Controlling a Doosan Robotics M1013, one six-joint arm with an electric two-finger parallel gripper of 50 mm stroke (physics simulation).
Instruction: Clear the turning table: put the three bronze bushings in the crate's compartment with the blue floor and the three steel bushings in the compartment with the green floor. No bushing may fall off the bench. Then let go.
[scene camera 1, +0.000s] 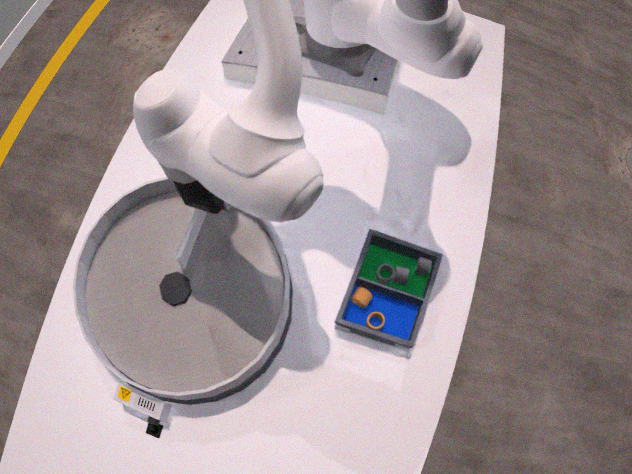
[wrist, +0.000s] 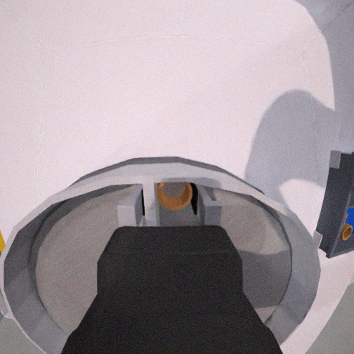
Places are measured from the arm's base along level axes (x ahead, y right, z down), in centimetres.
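Pixels of known places: gripper, fingertip midpoint: (scene camera 1: 216, 202); arm's base, link origin: (scene camera 1: 339, 41).
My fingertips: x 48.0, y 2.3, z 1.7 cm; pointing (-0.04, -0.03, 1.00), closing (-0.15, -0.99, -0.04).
Observation:
For each thing: its top centre in the pictures, then the offset to it from my fingertips. "spot": a spot on its surface instead.
- crate, top centre: (scene camera 1: 391, 287) dx -0.3, dy -35.9, dz +0.9 cm
- ring-like, top centre: (scene camera 1: 386, 271) dx -3.2, dy -33.7, dz +2.8 cm
- grey guide bar, surface spot: (scene camera 1: 189, 242) spot: dx +10.2, dy -0.6, dz -2.6 cm
- dark hub, top centre: (scene camera 1: 174, 287) dx +18.6, dy -1.8, dz -0.2 cm
- crate's divider, top centre: (scene camera 1: 390, 288) dx -0.3, dy -35.9, dz +1.7 cm
My gripper (wrist: 169, 189) is shut on a bronze bushing (wrist: 175, 205), whose open end shows between the fingers in the wrist view, by the far rim of the turning table (scene camera 1: 79, 285) (wrist: 305, 280). I cannot tell its height above the disc. In the scene view the arm hides the fingers. In the crate (scene camera 1: 432, 290) (wrist: 330, 210), one bronze bushing (scene camera 1: 361, 296) lies on its side and another bronze bushing (scene camera 1: 375, 328) shows as a ring, both on the blue floor. Three steel bushings, one ring-like (scene camera 1: 378, 272) and two on their sides (scene camera 1: 401, 275) (scene camera 1: 423, 266), are on the green floor.
A grey guide bar (scene camera 1: 189, 242) (wrist: 150, 200) runs inward from the turning table's rim, close to the gripper. A dark hub (scene camera 1: 175, 288) stands at the disc's middle. The raised table rim and the crate's divider (scene camera 1: 390, 290) are edges. The crate stands right of the turning table.

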